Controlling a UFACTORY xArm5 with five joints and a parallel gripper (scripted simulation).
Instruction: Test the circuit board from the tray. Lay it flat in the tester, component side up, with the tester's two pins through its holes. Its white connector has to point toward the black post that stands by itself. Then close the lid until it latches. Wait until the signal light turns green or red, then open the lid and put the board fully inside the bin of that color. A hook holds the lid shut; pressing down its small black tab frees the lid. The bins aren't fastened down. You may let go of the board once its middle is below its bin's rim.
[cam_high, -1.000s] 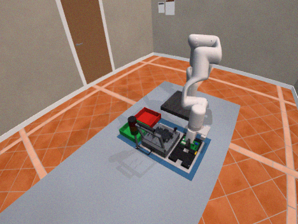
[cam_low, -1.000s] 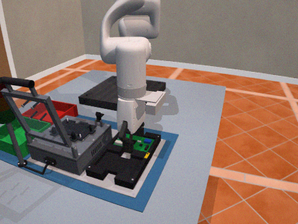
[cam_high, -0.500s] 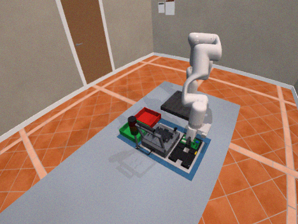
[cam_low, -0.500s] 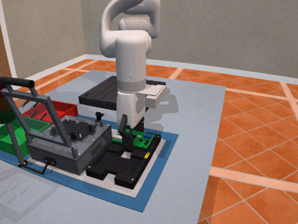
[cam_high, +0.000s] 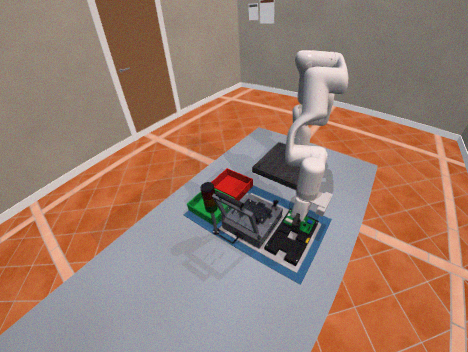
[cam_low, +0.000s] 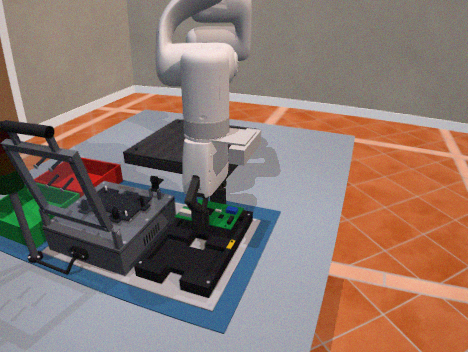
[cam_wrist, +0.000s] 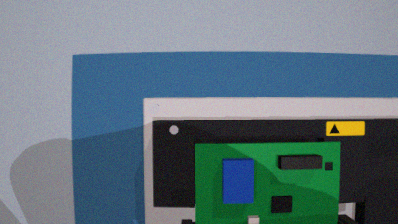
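My gripper is now 11 cm to the left of the black catch and 3 cm below it. Also, from my hand: red bin: 4 cm behind, 37 cm to the right, 4 cm below; then green circuit board: right at my hand; then clear lid: 19 cm ahead, 17 cm to the right, 13 cm above.
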